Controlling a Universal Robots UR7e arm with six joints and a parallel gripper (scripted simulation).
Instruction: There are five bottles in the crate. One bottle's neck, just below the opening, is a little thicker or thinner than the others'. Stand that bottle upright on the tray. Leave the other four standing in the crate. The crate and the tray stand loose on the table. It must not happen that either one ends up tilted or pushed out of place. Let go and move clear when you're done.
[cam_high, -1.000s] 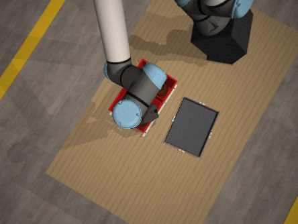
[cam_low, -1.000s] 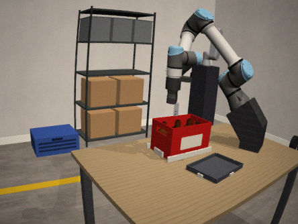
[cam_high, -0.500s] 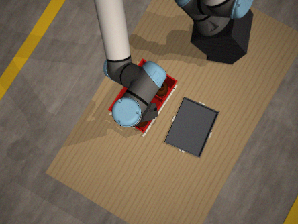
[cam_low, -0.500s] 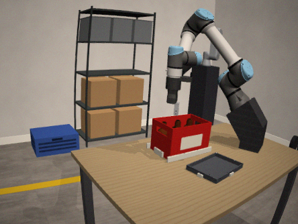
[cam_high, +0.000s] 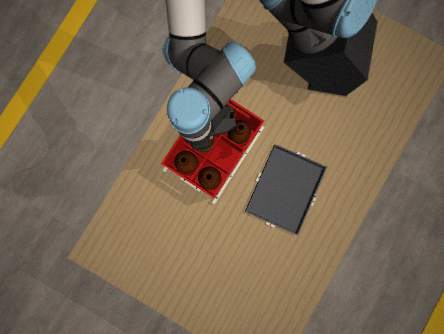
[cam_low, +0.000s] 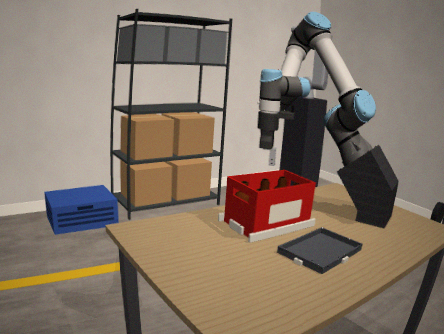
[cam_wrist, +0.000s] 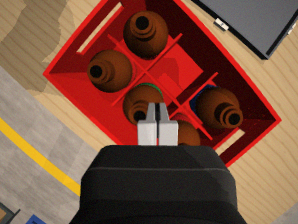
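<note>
Right now my hand is 16 cm above the red crate and 1 cm to the right of it. Round my hand: dark grey tray: 29 cm to the left, 23 cm below, 1 cm ahead.
</note>
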